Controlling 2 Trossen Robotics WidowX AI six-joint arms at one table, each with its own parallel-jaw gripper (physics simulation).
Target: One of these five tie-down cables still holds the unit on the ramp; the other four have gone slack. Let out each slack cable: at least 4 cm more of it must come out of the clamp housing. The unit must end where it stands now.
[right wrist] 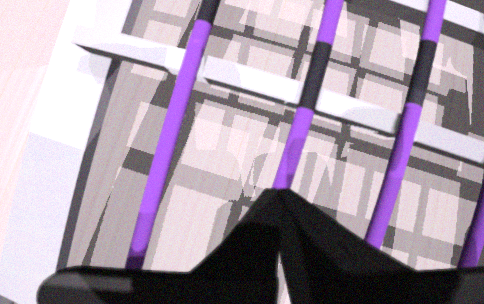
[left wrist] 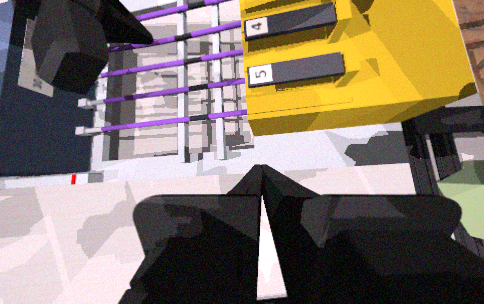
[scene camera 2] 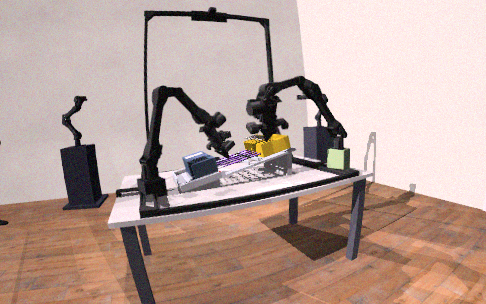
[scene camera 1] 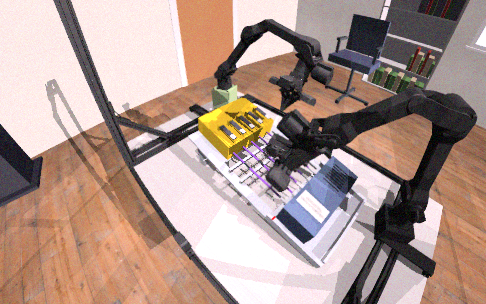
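The yellow clamp housing [scene camera 1: 215, 127] [scene camera 2: 275, 146] [left wrist: 410, 65] sits at the ramp's raised end. Dark levers 4 [left wrist: 300, 22] and 5 [left wrist: 305, 69] lie along it. Several purple cables with black bands, one nearest the ramp's side [left wrist: 150, 124], run to the blue unit [scene camera 1: 295, 220] [scene camera 2: 200, 165] [left wrist: 40, 135] low on the ramp [scene camera 1: 240, 187] [left wrist: 300, 147]. My left gripper [scene camera 1: 283, 106] [scene camera 2: 267, 139] [left wrist: 260, 170] is shut and empty, beside the ramp in its wrist view. My right gripper [scene camera 2: 228, 156] [left wrist: 151, 40] [right wrist: 276, 200] is shut, its tips over one cable [right wrist: 297, 130]; contact is unclear.
White crossbars [left wrist: 182, 100] [right wrist: 250, 82] run under the cables. A red mark [scene camera 1: 273, 218] [left wrist: 73, 179] is on the ramp's side by the unit. A green block [scene camera 1: 224, 95] [scene camera 2: 338, 159] stands at the left arm's base. A black frame [scene camera 1: 155, 200] borders the table. The right gripper hides parts of the cables.
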